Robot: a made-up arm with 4 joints.
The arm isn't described. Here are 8 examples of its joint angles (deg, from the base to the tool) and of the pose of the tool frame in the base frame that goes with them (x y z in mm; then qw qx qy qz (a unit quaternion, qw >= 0)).
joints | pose
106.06 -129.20 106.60 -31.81 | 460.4 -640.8 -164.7 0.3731 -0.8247 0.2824 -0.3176
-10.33 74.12 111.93 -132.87 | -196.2 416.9 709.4 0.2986 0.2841 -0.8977 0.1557
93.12 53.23 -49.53 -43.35 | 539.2 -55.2 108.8 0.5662 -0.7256 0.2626 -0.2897
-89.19 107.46 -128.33 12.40 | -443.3 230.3 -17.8 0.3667 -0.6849 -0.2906 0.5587
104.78 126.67 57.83 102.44 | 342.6 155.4 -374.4 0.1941 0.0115 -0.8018 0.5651
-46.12 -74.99 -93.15 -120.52 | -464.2 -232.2 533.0 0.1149 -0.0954 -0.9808 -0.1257
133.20 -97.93 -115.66 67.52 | 256.1 -253.3 -237.3 0.1777 0.0836 -0.9719 0.1295
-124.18 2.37 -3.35 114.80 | -219.1 164.9 -417.1 0.9954 0.0434 -0.0817 0.0246
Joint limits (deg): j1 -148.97..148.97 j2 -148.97..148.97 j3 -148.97..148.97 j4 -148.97..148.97
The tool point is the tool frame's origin. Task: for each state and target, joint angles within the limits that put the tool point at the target. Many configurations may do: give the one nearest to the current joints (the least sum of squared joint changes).
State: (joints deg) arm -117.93 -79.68 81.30 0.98
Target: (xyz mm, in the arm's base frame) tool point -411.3 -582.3 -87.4
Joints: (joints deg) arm -97.09 -111.17 74.34 21.36
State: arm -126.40 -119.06 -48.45 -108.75
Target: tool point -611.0 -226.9 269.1
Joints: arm -70.28 -136.32 -41.47 -113.09
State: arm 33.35 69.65 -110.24 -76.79
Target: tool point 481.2 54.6 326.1
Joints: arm 80.79 101.99 -86.88 -29.42
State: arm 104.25 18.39 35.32 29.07
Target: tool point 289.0 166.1 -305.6
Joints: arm 121.62 72.13 18.42 0.15
